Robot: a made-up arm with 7 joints.
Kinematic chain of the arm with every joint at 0, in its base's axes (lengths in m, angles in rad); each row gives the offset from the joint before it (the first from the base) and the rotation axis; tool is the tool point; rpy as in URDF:
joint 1: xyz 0 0 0.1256 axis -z
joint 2: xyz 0 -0.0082 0.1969 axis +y
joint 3: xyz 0 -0.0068 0.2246 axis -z
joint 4: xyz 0 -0.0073 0.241 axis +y
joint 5: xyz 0 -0.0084 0.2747 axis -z
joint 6: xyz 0 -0.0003 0.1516 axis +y
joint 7: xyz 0 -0.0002 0.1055 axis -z
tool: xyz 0 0 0 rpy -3.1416 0 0
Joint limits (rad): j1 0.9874..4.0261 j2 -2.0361..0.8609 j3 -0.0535..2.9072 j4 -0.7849..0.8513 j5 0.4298..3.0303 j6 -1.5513..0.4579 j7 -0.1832..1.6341
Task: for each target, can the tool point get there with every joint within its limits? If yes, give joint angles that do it. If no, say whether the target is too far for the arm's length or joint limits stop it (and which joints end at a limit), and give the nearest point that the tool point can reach.
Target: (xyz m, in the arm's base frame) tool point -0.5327 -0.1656 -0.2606
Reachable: no: joint limits stop it (at a limit: joint 1, joint 2, joint 4, joint 5) | nearest point -0.5309 0.2324 -0.2128 | short by 0.401 m
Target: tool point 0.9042 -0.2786 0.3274
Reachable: yes | joints 3.5185 -1.6416 1.1388 0.3276 0.6554 -1.0752 1.3406
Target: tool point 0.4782 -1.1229 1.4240
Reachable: no: too far | nearest point 0.2903 -0.6816 0.9911 | short by 0.646 m
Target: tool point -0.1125 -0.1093 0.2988
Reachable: no: joint limits stop it (at a limit: joint 2, joint 3, joint 4, joint 5, joint 6) | nearest point -0.5467 -0.5311 0.4621 | short by 0.627 m
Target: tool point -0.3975 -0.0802 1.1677
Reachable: yes | joints 2.4175 0.1940 1.0271 0.5575 1.4170 -0.7843 0.3408
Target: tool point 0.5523 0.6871 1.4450
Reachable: no: too far | nearest point 0.3862 0.4804 1.1073 | short by 0.429 m
